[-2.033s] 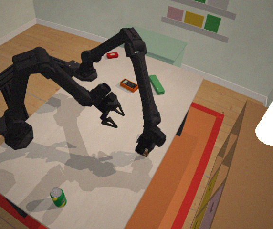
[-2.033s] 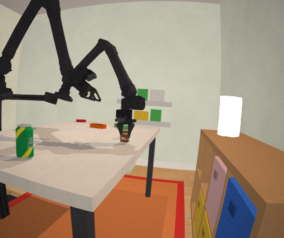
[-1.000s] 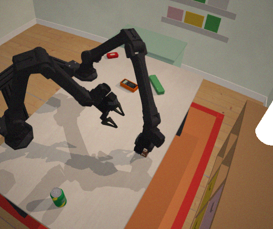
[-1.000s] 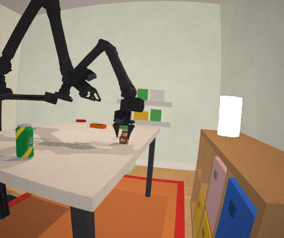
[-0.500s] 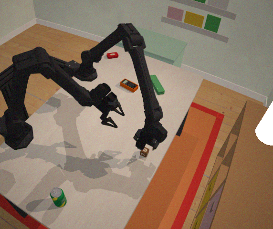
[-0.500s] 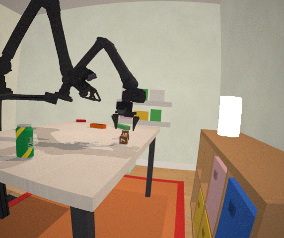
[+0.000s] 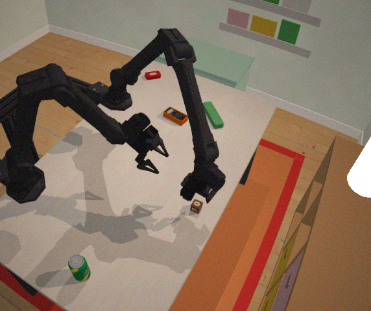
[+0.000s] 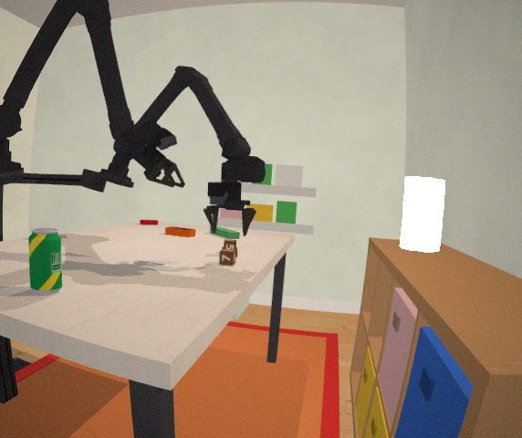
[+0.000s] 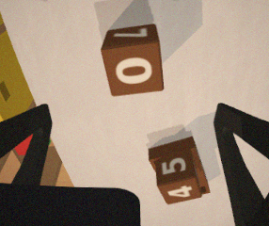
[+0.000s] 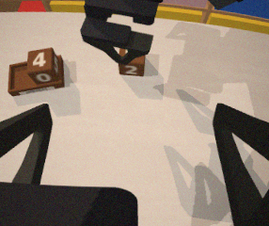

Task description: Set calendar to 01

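My left hand is 7 cm above the brown number cube. The rest, counted from my left hand: red item (69 cm behind, 76 cm to the left, 8 cm below); then brown tray (4 cm behind, 15 cm to the left, 9 cm below); then orange multimeter (37 cm behind, 47 cm to the left, 8 cm below).
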